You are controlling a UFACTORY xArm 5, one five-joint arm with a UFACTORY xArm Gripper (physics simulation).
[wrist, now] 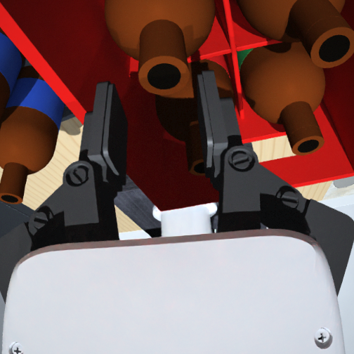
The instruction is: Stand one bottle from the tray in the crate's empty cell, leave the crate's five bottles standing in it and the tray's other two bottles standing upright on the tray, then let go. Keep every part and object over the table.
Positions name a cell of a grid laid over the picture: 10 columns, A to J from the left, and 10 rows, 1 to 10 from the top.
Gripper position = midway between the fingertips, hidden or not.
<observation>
I see my gripper (E3) and a brown bottle (F4).
</observation>
